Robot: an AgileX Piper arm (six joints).
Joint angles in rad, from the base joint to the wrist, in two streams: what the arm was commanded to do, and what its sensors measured. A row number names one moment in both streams.
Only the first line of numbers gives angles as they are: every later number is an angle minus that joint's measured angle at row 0.
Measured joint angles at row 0: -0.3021 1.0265 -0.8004 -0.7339 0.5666 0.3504
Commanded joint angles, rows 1 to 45: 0.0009 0.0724 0.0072 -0.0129 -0.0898 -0.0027; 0.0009 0.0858 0.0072 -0.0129 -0.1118 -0.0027; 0.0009 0.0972 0.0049 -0.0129 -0.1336 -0.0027; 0.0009 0.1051 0.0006 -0.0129 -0.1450 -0.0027; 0.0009 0.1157 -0.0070 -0.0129 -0.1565 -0.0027; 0.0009 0.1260 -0.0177 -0.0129 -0.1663 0.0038; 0.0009 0.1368 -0.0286 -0.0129 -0.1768 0.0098; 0.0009 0.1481 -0.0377 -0.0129 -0.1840 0.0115; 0.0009 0.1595 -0.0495 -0.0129 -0.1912 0.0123; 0.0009 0.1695 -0.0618 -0.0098 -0.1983 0.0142; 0.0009 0.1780 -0.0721 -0.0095 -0.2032 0.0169; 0.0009 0.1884 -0.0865 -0.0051 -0.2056 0.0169; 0.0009 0.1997 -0.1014 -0.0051 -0.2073 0.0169; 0.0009 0.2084 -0.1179 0.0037 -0.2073 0.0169; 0.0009 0.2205 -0.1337 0.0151 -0.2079 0.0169; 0.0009 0.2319 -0.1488 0.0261 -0.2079 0.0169; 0.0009 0.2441 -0.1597 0.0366 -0.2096 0.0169; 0.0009 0.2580 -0.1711 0.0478 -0.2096 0.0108; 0.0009 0.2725 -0.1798 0.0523 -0.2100 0.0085; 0.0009 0.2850 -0.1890 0.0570 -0.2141 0.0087; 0.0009 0.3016 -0.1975 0.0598 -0.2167 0.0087; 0.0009 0.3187 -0.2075 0.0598 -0.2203 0.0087; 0.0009 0.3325 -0.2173 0.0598 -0.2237 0.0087; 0.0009 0.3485 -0.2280 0.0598 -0.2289 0.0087; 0.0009 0.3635 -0.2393 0.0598 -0.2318 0.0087; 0.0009 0.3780 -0.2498 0.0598 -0.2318 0.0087; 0.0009 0.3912 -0.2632 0.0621 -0.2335 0.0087; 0.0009 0.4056 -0.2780 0.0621 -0.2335 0.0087; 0.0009 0.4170 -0.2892 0.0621 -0.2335 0.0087; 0.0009 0.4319 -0.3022 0.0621 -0.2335 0.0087; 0.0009 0.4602 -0.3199 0.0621 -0.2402 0.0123; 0.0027 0.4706 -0.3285 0.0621 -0.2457 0.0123; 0.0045 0.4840 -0.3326 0.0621 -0.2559 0.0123; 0.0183 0.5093 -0.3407 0.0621 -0.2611 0.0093; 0.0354 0.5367 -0.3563 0.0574 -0.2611 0.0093; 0.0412 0.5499 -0.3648 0.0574 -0.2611 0.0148; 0.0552 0.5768 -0.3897 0.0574 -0.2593 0.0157; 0.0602 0.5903 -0.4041 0.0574 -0.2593 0.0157; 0.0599 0.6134 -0.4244 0.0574 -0.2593 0.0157; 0.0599 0.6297 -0.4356 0.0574 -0.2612 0.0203; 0.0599 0.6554 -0.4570 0.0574 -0.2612 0.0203; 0.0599 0.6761 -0.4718 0.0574 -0.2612 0.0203; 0.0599 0.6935 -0.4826 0.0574 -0.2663 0.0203; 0.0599 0.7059 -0.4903 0.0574 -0.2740 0.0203; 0.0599 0.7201 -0.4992 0.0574 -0.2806 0.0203
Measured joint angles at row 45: 0.0564 0.6752 -0.4656 0.0697 -0.2706 0.0141
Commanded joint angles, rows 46 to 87: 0.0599 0.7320 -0.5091 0.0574 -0.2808 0.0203; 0.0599 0.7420 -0.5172 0.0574 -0.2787 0.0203; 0.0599 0.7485 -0.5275 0.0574 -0.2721 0.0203; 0.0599 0.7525 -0.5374 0.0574 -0.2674 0.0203; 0.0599 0.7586 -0.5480 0.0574 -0.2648 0.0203; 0.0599 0.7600 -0.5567 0.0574 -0.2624 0.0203; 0.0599 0.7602 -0.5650 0.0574 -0.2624 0.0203; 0.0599 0.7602 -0.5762 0.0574 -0.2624 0.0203; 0.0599 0.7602 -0.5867 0.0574 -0.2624 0.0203; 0.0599 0.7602 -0.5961 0.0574 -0.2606 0.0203; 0.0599 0.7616 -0.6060 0.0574 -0.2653 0.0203; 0.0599 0.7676 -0.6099 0.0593 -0.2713 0.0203; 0.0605 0.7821 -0.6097 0.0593 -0.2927 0.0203; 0.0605 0.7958 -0.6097 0.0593 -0.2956 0.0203; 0.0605 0.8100 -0.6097 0.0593 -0.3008 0.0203; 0.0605 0.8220 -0.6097 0.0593 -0.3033 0.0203; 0.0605 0.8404 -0.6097 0.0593 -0.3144 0.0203; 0.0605 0.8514 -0.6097 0.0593 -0.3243 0.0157; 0.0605 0.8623 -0.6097 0.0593 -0.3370 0.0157; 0.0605 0.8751 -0.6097 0.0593 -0.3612 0.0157; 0.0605 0.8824 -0.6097 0.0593 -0.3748 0.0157; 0.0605 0.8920 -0.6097 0.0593 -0.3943 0.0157; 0.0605 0.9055 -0.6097 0.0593 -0.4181 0.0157; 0.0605 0.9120 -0.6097 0.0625 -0.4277 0.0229; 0.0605 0.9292 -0.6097 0.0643 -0.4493 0.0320; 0.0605 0.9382 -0.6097 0.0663 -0.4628 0.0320; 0.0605 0.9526 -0.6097 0.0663 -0.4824 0.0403; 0.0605 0.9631 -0.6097 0.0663 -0.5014 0.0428; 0.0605 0.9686 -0.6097 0.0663 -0.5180 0.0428; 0.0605 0.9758 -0.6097 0.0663 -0.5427 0.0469; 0.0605 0.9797 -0.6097 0.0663 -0.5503 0.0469; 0.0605 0.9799 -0.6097 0.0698 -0.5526 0.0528; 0.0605 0.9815 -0.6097 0.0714 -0.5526 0.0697; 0.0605 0.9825 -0.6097 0.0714 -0.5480 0.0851; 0.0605 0.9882 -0.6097 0.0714 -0.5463 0.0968; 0.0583 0.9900 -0.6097 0.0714 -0.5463 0.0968; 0.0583 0.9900 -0.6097 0.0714 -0.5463 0.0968; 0.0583 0.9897 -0.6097 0.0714 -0.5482 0.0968; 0.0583 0.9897 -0.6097 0.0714 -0.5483 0.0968; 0.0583 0.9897 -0.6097 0.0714 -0.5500 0.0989; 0.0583 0.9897 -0.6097 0.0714 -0.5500 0.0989; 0.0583 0.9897 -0.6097 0.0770 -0.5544 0.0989
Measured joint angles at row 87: 0.0564 0.9875 -0.6062 0.0760 -0.5478 0.0926
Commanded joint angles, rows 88 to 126: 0.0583 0.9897 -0.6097 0.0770 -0.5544 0.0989; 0.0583 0.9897 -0.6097 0.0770 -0.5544 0.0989; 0.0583 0.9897 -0.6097 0.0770 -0.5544 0.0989; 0.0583 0.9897 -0.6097 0.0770 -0.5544 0.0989; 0.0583 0.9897 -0.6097 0.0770 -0.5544 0.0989; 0.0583 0.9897 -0.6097 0.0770 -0.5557 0.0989; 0.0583 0.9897 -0.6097 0.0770 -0.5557 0.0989; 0.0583 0.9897 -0.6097 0.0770 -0.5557 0.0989; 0.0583 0.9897 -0.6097 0.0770 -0.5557 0.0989; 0.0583 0.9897 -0.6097 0.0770 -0.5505 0.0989; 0.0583 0.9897 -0.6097 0.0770 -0.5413 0.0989; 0.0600 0.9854 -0.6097 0.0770 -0.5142 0.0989; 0.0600 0.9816 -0.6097 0.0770 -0.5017 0.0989; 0.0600 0.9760 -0.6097 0.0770 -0.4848 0.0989; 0.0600 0.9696 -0.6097 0.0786 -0.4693 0.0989; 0.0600 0.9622 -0.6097 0.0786 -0.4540 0.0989; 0.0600 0.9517 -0.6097 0.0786 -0.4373 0.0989; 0.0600 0.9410 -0.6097 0.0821 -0.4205 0.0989; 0.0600 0.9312 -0.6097 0.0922 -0.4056 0.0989; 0.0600 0.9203 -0.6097 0.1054 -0.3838 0.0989; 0.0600 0.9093 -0.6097 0.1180 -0.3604 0.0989; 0.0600 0.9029 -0.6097 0.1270 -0.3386 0.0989; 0.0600 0.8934 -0.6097 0.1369 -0.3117 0.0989; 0.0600 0.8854 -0.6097 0.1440 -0.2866 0.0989; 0.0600 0.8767 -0.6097 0.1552 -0.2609 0.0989; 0.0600 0.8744 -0.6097 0.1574 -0.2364 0.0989; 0.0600 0.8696 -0.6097 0.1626 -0.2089 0.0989; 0.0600 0.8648 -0.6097 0.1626 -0.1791 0.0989; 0.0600 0.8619 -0.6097 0.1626 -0.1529 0.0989; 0.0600 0.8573 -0.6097 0.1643 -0.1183 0.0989; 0.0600 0.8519 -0.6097 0.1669 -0.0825 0.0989; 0.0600 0.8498 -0.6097 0.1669 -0.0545 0.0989; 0.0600 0.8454 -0.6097 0.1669 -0.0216 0.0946; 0.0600 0.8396 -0.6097 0.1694 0.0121 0.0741; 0.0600 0.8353 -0.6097 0.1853 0.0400 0.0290; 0.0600 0.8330 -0.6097 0.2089 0.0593 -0.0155; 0.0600 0.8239 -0.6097 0.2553 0.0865 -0.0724; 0.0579 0.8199 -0.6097 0.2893 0.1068 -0.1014; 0.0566 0.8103 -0.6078 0.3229 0.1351 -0.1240
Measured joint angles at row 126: 0.0564 0.8456 -0.6062 0.2185 0.0254 -0.0008
